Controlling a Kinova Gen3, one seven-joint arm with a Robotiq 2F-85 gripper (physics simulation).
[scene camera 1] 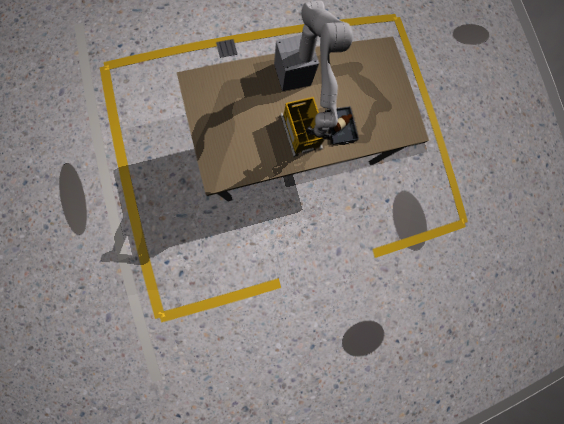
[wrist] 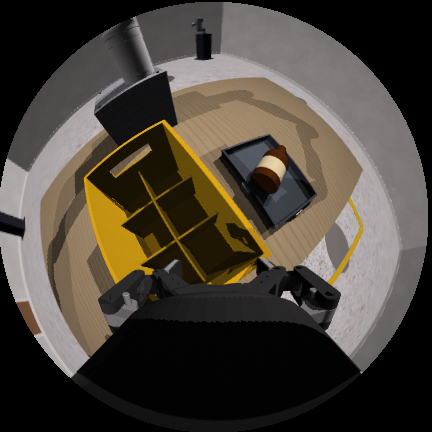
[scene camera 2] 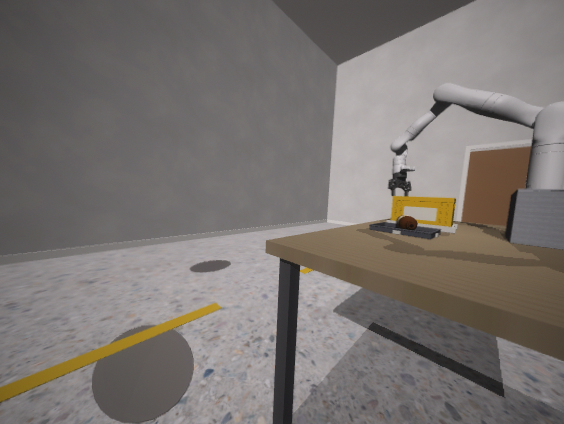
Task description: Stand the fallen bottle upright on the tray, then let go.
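A brown bottle with a cream label lies on its side on the dark tray. In the wrist view its neck points up and to the right, and its base is toward the crate side. My gripper is open and empty. It points down, above the top of the yellow crate and away from the bottle. In scene camera 1 the arm hides the fingertips.
A yellow crate with dividers stands beside the tray, under the gripper. Its compartments look empty. The arm's grey base block stands on the wooden table at the back.
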